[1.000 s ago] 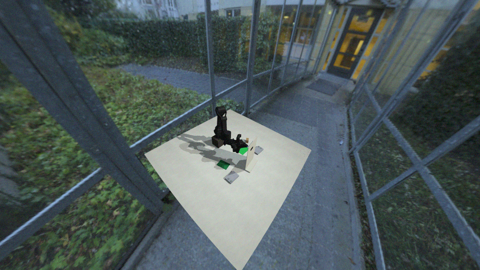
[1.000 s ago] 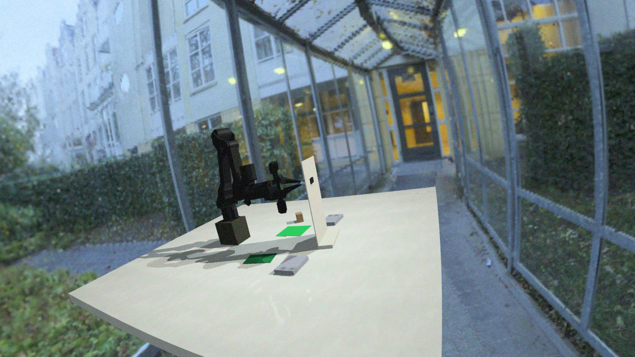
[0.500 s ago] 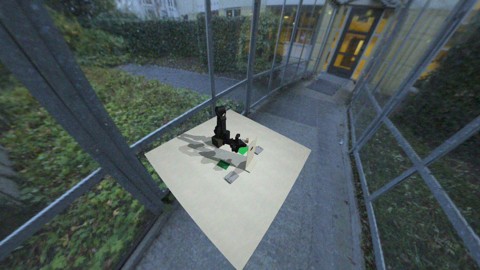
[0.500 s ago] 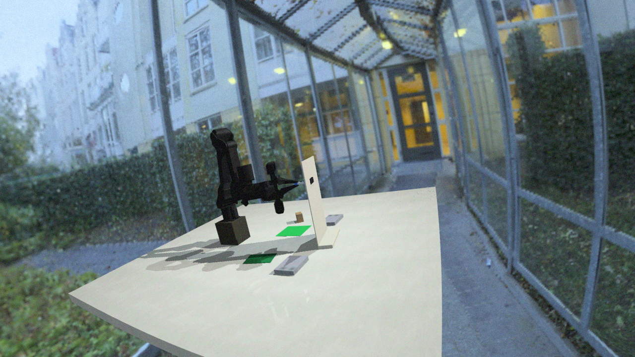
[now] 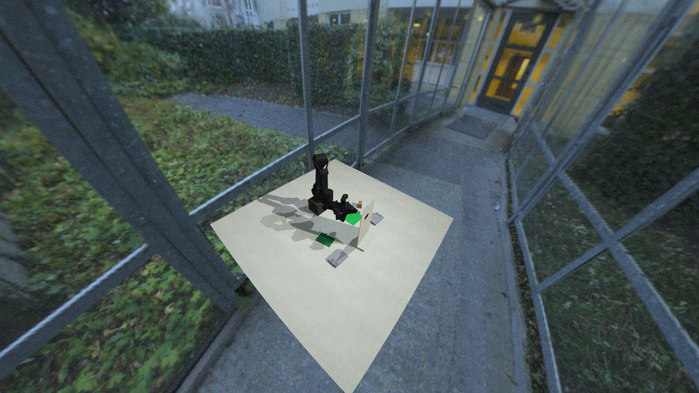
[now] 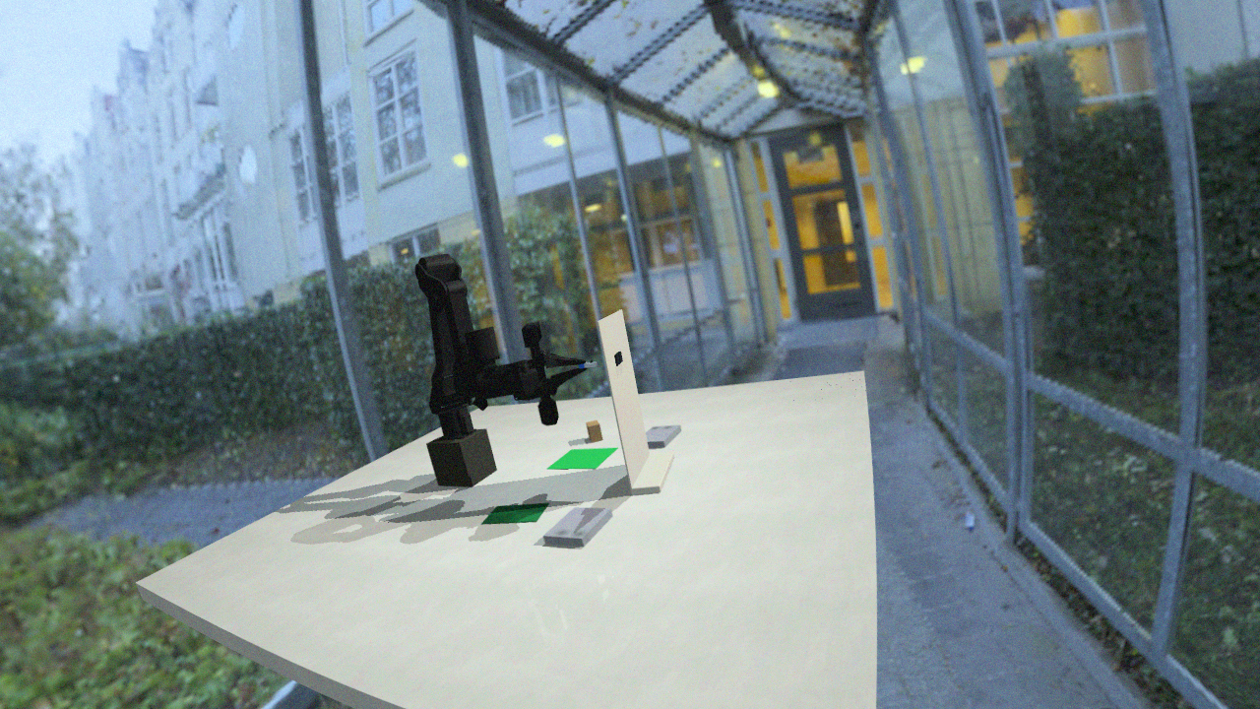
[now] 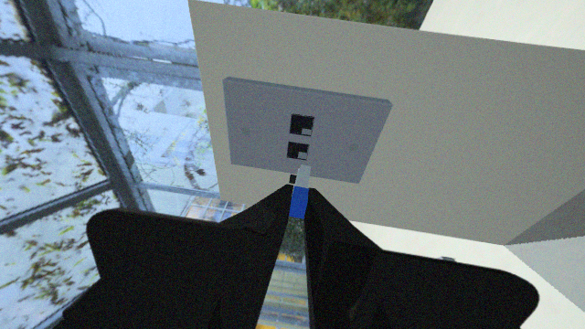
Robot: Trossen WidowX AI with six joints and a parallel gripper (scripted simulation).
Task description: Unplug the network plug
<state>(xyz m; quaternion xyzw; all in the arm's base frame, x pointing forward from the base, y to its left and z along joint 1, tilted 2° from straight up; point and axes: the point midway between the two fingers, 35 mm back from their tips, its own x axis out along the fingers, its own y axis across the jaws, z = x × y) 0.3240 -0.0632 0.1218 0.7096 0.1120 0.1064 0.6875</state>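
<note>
Right now the bright green marked square is 230 mm below my gripper tip, 130 mm to the left of it and 110 mm behind it. Round my gripper tip: dark green patch: 230 mm below, 150 mm to the right, 140 mm behind; then upright panel: 90 mm below, 70 mm ahead; then network plug: right at my gripper tip.
</note>
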